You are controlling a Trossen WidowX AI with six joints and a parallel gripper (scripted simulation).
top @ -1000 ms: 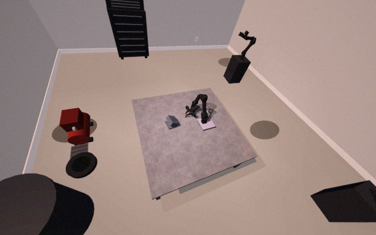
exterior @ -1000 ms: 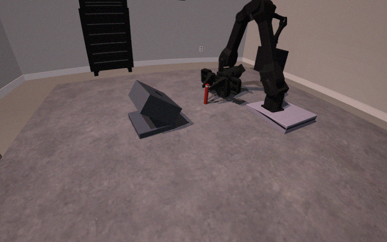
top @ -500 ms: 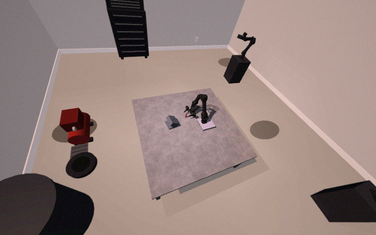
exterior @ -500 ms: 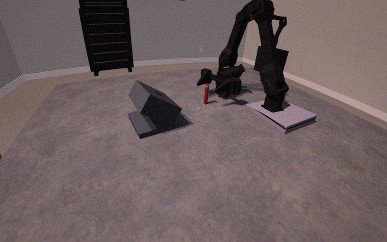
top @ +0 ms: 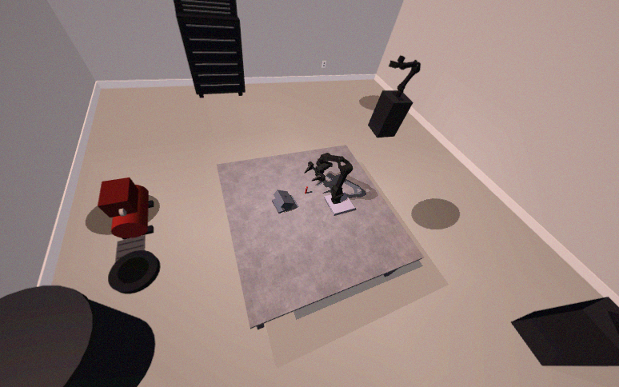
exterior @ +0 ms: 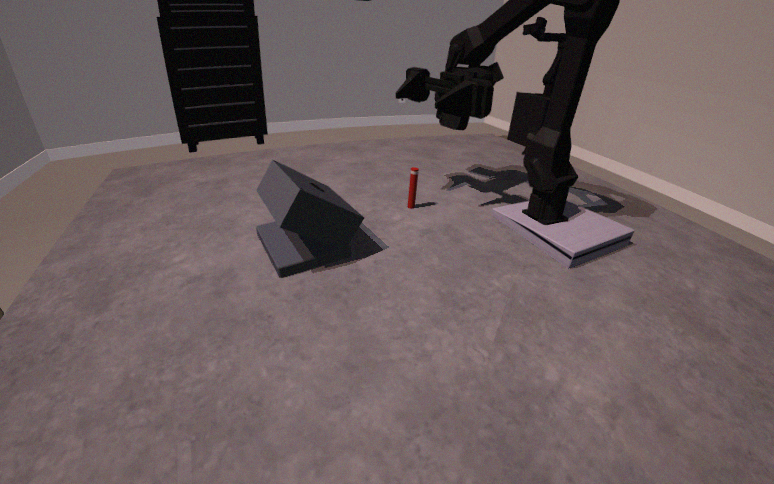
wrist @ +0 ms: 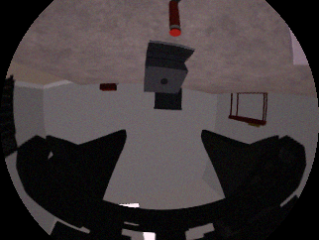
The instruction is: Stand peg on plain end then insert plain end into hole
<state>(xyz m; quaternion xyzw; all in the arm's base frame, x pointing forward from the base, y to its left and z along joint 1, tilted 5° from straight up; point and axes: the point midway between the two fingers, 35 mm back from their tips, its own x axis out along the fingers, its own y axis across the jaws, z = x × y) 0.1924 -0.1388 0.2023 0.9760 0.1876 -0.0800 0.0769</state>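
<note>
Right now my gripper tip is 150 mm above the red peg, 10 mm to the right of it and 10 mm past it. The rest, counted from my gripper tip: grey base plate: 210 mm ahead, 200 mm below, 90 mm to the left; dark sloped panel: 200 mm ahead, 130 mm below, 80 mm to the left.
</note>
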